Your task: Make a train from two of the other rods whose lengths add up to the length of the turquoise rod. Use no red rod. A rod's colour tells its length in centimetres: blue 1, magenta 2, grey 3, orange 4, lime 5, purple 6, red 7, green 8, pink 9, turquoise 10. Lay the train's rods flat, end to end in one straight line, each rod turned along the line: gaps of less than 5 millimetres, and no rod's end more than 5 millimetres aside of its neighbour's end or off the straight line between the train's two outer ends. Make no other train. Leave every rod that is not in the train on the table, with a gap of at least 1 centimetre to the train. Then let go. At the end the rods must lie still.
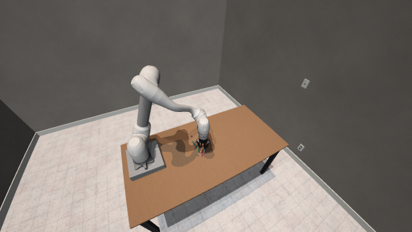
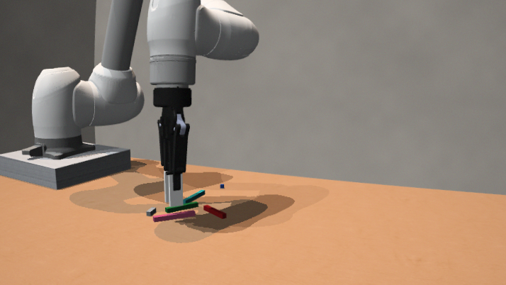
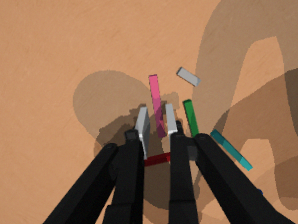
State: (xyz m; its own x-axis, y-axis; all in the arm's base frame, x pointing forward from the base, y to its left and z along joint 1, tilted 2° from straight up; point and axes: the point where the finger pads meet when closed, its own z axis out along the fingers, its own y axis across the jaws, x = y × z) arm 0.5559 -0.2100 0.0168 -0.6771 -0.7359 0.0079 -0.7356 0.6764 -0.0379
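The pink rod lies 6 cm below my hand. Also, from my hand: red rod 7 cm ahead, 6 cm to the left, 6 cm below; then grey rod 6 cm below, 6 cm behind; then green rod 6 cm to the left, 6 cm below, 1 cm behind.
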